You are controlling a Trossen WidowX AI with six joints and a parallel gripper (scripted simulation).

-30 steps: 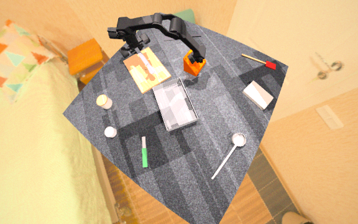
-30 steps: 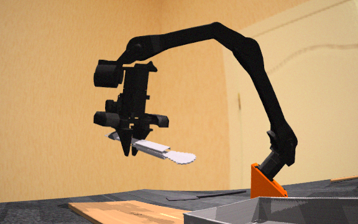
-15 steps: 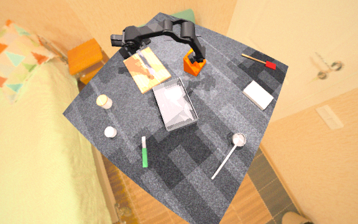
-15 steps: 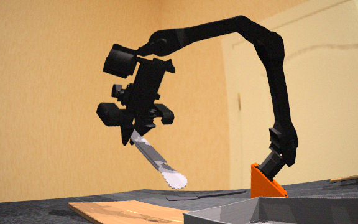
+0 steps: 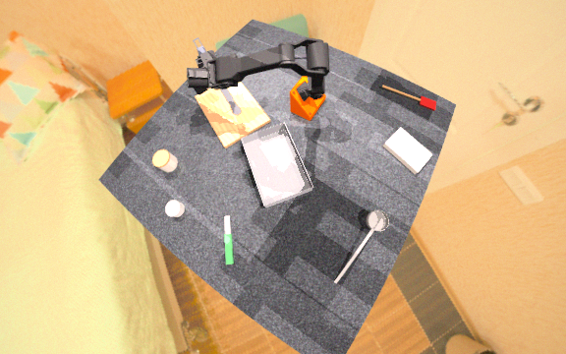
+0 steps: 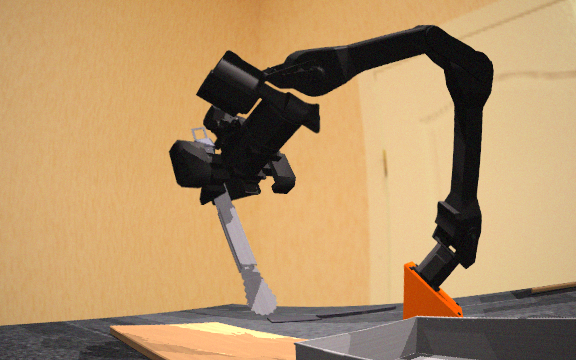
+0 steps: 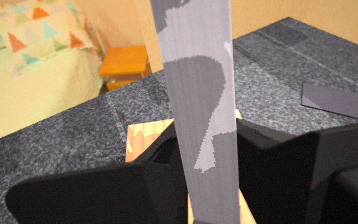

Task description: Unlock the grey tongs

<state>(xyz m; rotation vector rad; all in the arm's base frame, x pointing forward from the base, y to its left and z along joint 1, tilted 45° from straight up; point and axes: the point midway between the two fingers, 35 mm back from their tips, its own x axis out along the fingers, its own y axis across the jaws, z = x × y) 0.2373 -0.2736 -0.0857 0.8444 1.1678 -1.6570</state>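
Now: the wooden board 10 mm to the left of my gripper tip and 220 mm below it. From my gripper tip the other things lie so: tongs arm: 20 mm ahead, 60 mm to the left, 40 mm below; then grey roasting tin: 100 mm ahead, 370 mm to the left, 200 mm below; then wooden-lidded jar: 390 mm ahead, 30 mm to the right, 200 mm below.
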